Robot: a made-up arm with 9 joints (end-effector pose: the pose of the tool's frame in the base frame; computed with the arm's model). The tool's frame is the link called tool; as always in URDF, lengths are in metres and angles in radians.
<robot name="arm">
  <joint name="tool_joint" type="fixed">
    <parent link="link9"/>
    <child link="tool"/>
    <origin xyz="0.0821 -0.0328 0.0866" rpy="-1.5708 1.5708 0"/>
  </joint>
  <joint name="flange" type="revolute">
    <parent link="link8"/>
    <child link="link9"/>
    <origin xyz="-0.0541 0.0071 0.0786" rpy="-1.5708 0 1.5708"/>
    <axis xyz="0 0 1"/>
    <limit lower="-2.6" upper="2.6"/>
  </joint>
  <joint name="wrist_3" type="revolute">
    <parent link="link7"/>
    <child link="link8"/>
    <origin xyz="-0.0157 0.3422 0.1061" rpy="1.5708 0 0"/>
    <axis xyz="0 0 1"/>
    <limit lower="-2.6" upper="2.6"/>
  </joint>
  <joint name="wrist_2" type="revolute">
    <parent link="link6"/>
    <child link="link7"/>
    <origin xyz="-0.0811 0.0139 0.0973" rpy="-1.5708 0 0"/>
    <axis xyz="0 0 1"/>
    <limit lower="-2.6" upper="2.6"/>
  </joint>
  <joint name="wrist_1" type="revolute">
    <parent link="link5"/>
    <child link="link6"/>
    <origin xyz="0.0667 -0.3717 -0.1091" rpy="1.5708 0 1.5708"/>
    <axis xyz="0 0 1"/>
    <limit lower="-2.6" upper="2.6"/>
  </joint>
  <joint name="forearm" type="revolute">
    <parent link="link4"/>
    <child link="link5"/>
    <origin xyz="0.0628 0.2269 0.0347" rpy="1.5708 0 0"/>
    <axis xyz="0 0 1"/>
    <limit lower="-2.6" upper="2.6"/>
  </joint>
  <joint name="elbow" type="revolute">
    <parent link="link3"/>
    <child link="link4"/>
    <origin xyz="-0.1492 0.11 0.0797" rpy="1.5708 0 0"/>
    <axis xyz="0 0 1"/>
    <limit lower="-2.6" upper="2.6"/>
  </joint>
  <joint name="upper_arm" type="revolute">
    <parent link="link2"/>
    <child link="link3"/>
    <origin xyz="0.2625 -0.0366 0.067" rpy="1.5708 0 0"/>
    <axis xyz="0 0 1"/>
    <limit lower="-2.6" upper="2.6"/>
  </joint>
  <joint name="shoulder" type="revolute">
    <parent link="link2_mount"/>
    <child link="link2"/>
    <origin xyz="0.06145 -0.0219 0.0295" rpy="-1.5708 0 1.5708"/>
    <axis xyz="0 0 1"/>
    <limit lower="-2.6" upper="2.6"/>
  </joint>
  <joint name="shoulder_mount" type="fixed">
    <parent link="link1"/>
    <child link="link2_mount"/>
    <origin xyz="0.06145 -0.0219 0.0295" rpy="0 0 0"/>
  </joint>
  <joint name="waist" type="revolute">
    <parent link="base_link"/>
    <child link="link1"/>
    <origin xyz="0 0 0.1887" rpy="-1.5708 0 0"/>
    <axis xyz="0 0 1"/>
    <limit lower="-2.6" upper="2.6"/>
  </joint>
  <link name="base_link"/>
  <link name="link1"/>
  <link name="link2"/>
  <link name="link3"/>
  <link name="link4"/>
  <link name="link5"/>
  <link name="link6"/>
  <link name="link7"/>
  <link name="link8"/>
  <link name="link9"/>
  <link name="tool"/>
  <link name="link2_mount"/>
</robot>
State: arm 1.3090 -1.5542 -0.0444 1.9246 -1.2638 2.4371 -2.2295 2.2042 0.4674
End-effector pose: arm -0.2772 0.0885 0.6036 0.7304 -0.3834 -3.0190
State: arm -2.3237 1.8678 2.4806 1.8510 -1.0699 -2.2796 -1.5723 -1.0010 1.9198
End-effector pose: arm -0.9052 -0.4955 0.4056 2.0768 2.0579 0.7865
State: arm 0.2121 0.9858 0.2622 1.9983 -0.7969 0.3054 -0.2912 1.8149 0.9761
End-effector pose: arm -0.0024 -0.0080 0.6160 -0.9846 2.4332 -0.4095
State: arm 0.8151 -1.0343 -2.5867 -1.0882 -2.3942 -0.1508 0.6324 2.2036 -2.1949
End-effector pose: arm 0.1084 0.3498 0.5970 0.7965 1.4715 1.9474
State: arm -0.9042 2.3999 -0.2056 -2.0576 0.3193 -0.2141 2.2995 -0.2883 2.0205
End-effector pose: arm -0.6308 0.5002 0.0833 0.6497 0.2694 -2.2820
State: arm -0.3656 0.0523 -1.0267 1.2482 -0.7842 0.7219 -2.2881 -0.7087 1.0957
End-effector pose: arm -0.1094 0.1504 -0.5440 0.0270 0.9358 2.1173
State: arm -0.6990 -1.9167 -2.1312 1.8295 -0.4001 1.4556 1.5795 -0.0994 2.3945
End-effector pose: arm -0.6343 1.2787 0.3976 1.2686 0.6234 -0.8358
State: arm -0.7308 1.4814 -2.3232 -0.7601 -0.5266 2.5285 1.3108 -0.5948 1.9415
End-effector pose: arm 0.8009 -0.0115 0.2135 1.0414 0.1355 -2.7020
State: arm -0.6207 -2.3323 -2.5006 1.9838 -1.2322 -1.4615 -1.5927 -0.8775 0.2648
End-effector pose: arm -0.4667 0.7199 0.6282 -1.6631 -0.9337 0.1304
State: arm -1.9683 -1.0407 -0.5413 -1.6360 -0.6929 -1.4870 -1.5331 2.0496 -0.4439
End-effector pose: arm 0.2624 0.8096 0.0921 -0.4024 -0.9975 -1.7597
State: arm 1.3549 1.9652 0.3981 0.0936 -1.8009 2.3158 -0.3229 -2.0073 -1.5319
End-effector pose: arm -0.5304 0.1511 -0.3025 -1.4329 0.1761 -1.2294
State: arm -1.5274 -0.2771 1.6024 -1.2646 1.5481 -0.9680 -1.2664 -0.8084 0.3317
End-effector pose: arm 0.1404 0.2167 0.0698 -2.5799 0.3690 1.1454
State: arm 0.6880 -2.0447 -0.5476 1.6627 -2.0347 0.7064 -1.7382 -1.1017 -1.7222
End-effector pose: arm -0.1005 0.2350 0.0867 -0.0413 -1.9605 -1.2779
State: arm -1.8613 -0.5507 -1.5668 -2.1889 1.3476 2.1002 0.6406 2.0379 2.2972
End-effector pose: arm 0.5644 -0.0171 0.5490 -2.4724 1.6520 -0.7540
